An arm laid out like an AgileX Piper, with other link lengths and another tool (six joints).
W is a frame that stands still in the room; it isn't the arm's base.
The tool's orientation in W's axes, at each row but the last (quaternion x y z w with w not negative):
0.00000 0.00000 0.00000 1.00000
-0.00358 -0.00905 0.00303 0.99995
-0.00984 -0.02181 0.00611 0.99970
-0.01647 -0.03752 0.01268 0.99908
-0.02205 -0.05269 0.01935 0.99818
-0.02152 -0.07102 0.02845 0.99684
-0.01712 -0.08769 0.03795 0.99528
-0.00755 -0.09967 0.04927 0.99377
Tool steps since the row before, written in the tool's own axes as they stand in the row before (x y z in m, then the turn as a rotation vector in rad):
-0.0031 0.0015 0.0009 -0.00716 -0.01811 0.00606
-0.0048 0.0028 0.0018 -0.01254 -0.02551 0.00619
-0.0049 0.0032 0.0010 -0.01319 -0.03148 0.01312
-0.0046 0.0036 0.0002 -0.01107 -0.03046 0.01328
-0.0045 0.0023 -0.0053 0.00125 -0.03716 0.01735
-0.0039 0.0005 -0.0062 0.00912 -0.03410 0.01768
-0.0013 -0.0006 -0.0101 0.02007 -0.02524 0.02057
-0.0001 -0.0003 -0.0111 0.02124 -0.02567 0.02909
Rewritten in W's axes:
-0.0031 0.0015 0.0009 -0.00716 -0.01811 0.00606
-0.0048 0.0028 0.0017 -0.01250 -0.02554 0.00615
-0.0050 0.0032 0.0007 -0.01338 -0.03138 0.01316
-0.0047 0.0035 -0.0003 -0.01130 -0.03030 0.01344
-0.0040 0.0019 -0.0058 0.00075 -0.03632 0.01908
-0.0030 0.0000 -0.0067 0.00832 -0.03278 0.02037
0.0005 -0.0010 -0.0101 0.01792 -0.02301 0.02475
0.0021 -0.0004 -0.0109 0.01741 -0.02328 0.03334

